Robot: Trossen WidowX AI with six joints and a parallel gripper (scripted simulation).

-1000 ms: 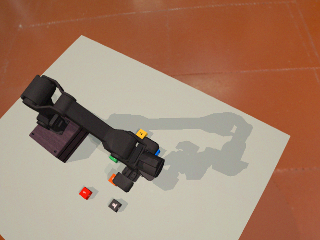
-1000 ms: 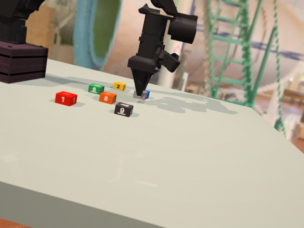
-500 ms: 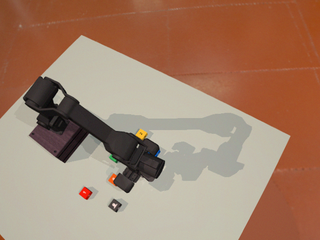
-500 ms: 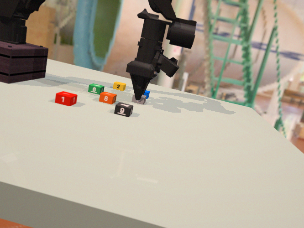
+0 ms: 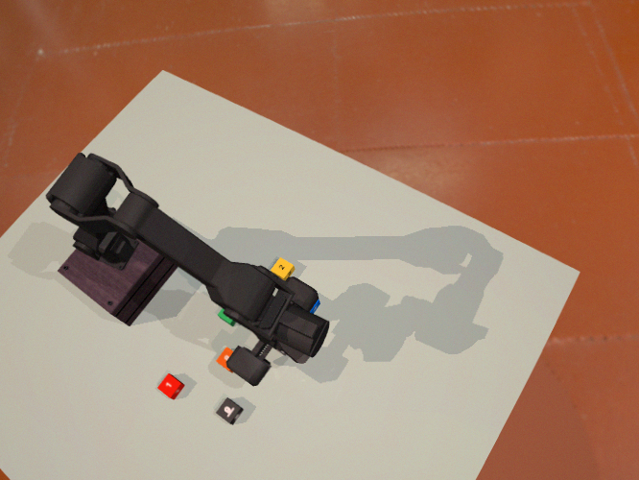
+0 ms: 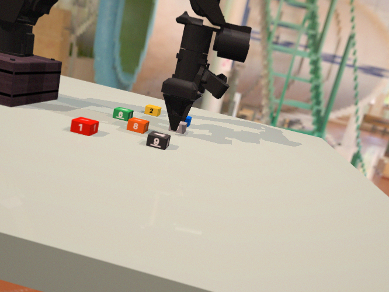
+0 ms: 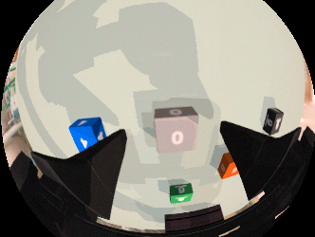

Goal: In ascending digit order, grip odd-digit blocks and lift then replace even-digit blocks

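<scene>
The grey block lies right at my gripper tip. Also, from my gripper tip: blue block (1 cm ahead, 8 cm to the left); then green block (12 cm behind, 1 cm to the left); then orange block (8 cm behind, 7 cm to the right).
</scene>
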